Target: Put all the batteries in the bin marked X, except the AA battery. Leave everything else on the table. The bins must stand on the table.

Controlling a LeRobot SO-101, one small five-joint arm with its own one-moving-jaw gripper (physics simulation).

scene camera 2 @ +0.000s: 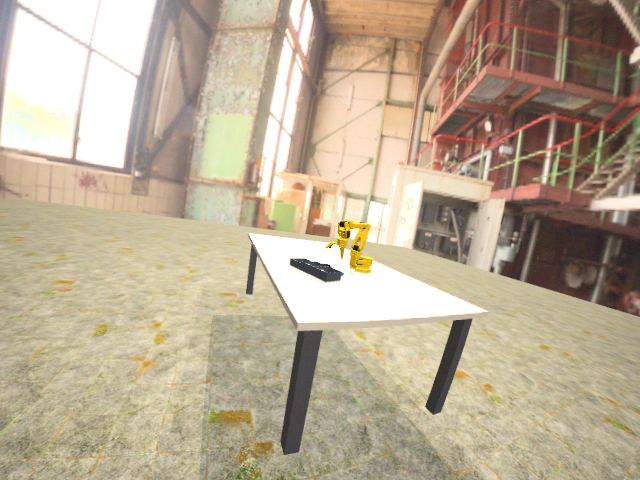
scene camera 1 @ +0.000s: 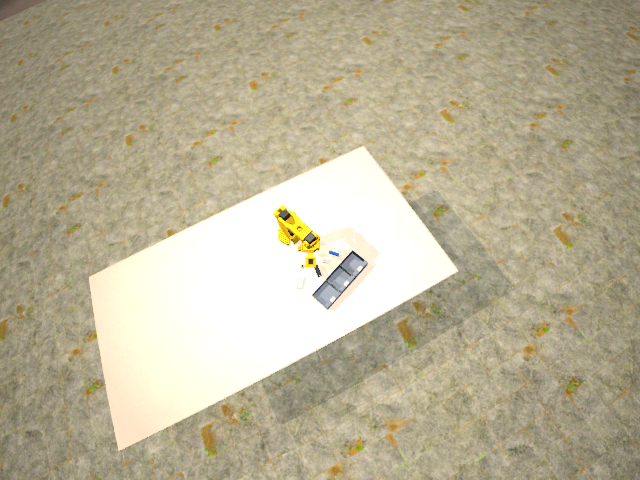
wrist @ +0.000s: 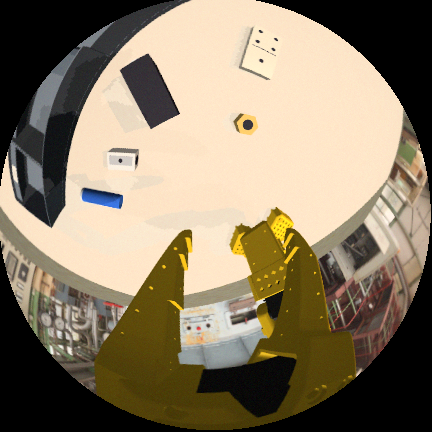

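Observation:
A blue cylindrical battery lies on the table near one end of the bins; its size marking cannot be read. The dark three-compartment bin row stands on the table. A pale patch shows in each compartment, but no X can be made out. My gripper is open and empty above the table, with a V-shaped gap between its jaws. A dark rectangular block is beside the bins, apart from the jaws; its kind is unclear.
A white sharpener-like block lies between the battery and the dark block. A brass hex nut and a white domino lie farther from the bins. The arm's base stands on the table.

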